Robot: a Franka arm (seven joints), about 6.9 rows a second.
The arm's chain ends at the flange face. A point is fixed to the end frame.
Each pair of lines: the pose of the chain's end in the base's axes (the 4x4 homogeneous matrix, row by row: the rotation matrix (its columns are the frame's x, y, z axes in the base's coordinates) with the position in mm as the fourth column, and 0 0 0 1 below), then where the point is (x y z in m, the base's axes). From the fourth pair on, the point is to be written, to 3 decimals.
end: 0.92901, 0.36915, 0.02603, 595.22; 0.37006, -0.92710, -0.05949, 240.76; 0.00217, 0.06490, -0.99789, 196.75; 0, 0, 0, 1
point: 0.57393 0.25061 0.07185
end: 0.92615, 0.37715, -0.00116, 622.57; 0.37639, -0.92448, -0.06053, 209.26; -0.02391, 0.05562, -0.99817, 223.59; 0, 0, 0, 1
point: 0.59777 0.21882 0.09931
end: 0.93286, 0.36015, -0.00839, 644.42; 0.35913, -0.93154, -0.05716, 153.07; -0.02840, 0.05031, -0.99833, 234.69; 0, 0, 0, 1
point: 0.61905 0.16350 0.11060
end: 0.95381, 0.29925, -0.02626, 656.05; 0.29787, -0.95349, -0.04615, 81.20; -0.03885, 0.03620, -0.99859, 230.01; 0, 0, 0, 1
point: 0.630 0.095 0.106
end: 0.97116, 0.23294, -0.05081, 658.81; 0.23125, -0.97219, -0.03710, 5.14; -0.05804, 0.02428, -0.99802, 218.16; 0, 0, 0, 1
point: 0.631 0.021 0.095
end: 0.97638, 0.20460, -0.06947, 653.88; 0.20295, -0.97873, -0.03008, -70.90; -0.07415, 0.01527, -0.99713, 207.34; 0, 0, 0, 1
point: 0.624 -0.053 0.085
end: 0.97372, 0.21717, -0.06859, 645.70; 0.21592, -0.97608, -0.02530, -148.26; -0.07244, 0.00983, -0.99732, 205.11; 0, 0, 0, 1
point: 0.616 -0.130 0.083
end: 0.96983, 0.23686, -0.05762, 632.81; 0.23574, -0.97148, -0.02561, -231.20; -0.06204, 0.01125, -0.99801, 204.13; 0, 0, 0, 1
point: 0.604 -0.214 0.082
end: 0.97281, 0.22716, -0.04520, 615.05; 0.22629, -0.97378, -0.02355, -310.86; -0.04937, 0.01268, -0.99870, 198.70; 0, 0, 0, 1
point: 0.588 -0.293 0.076
